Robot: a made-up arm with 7 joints.
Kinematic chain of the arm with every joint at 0, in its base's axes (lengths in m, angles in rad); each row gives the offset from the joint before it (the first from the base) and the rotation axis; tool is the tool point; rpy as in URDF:
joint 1: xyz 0.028 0.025 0.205 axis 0 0.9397 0.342
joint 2: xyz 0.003 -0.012 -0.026 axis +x
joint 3: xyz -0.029 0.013 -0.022 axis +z
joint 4: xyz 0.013 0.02 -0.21 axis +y
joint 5: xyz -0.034 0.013 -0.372 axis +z
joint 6: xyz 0.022 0 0.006 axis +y
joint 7: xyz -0.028 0 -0.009 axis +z
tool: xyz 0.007 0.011 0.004 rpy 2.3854 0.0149 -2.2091
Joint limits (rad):
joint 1: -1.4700..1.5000
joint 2: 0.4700..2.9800
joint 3: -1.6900..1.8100
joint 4: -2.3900..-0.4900
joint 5: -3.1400..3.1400
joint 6: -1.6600..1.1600
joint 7: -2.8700..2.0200
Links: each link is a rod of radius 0.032 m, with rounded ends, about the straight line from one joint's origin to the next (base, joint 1, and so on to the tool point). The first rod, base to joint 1, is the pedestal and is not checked.
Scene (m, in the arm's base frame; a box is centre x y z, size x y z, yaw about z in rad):
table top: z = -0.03
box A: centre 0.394 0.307 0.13 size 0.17 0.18 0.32 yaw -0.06
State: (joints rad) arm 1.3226 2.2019 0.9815 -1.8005 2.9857 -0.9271 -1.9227
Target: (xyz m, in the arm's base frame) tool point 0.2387 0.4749 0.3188
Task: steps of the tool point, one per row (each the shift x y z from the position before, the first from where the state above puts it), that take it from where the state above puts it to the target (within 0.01 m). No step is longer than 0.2 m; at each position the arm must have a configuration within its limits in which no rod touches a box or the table.
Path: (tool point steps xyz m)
1: 0.0528 -0.0566 0.1079
2: 0.0143 -0.0659 0.1101
3: -0.0164 -0.0575 0.0973
4: -0.0297 -0.0398 0.0735
5: 0.0176 0.1339 -0.0132
6: -0.0117 0.1381 -0.0323
7: -0.0454 0.1314 -0.0505
8: -0.0787 0.1119 -0.0663
9: -0.1062 0.0794 -0.0785

